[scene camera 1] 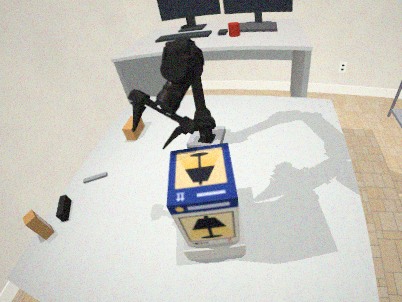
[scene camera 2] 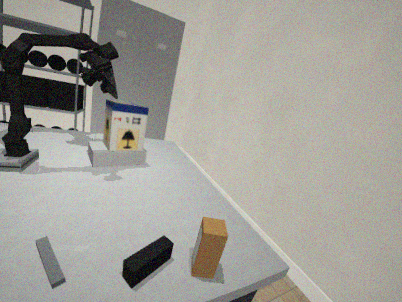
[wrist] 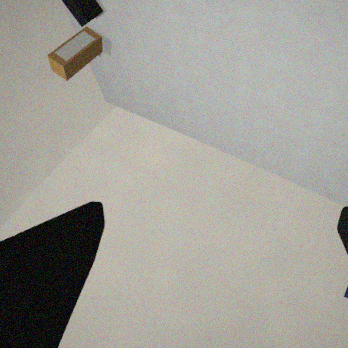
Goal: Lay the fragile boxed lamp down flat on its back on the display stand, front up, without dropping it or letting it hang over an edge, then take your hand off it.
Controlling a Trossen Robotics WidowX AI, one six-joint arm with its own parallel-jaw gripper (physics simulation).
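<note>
The boxed lamp stands upright on the low grey display stand. It has a blue top with a lamp picture and pale sides with lamp pictures; one side's lamp picture faces scene camera 1. A sliver of its blue shows at the right edge of the wrist view. My gripper is wide open and empty. It hangs above the box's height, off to its upper left in scene camera 1, apart from the box. The box's underside is hidden.
On the table are orange blocks, a black block and a grey bar. A desk with monitors and a red cup stands behind.
</note>
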